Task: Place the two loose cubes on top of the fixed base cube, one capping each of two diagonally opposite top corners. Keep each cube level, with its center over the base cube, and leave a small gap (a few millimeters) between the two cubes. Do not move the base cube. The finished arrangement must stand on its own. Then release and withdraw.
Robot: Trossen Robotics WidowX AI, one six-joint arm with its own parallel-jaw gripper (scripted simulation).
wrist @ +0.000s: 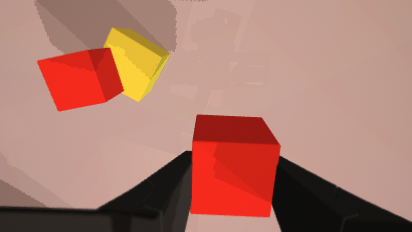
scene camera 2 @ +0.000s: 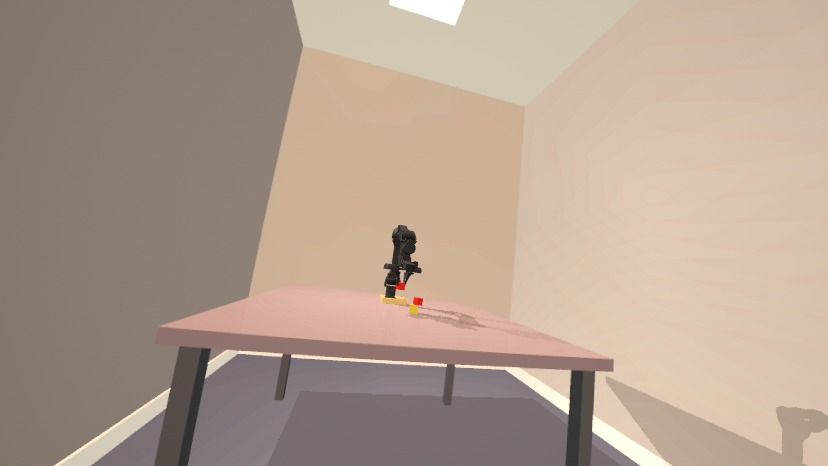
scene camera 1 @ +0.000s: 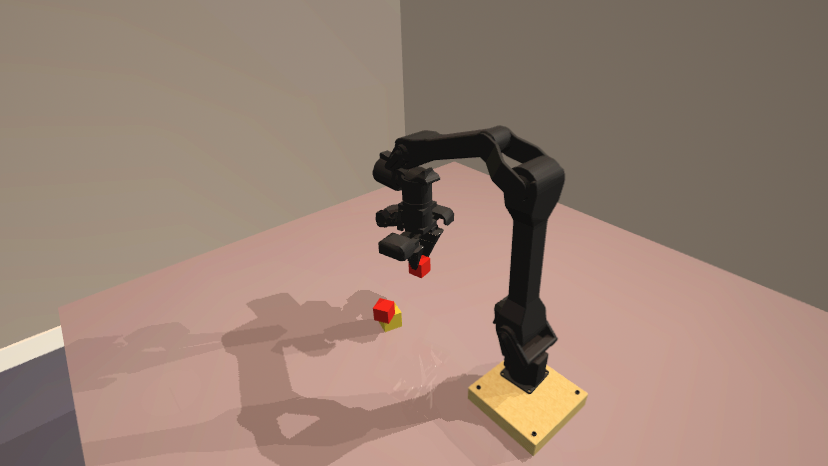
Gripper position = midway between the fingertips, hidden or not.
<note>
The gripper [scene camera 1: 419,265] holds a red cube [wrist: 234,158]. Also in view: a yellow base cube [wrist: 139,62] and a red cube [wrist: 90,77].
The gripper also shows in the wrist view [wrist: 230,161].
</note>
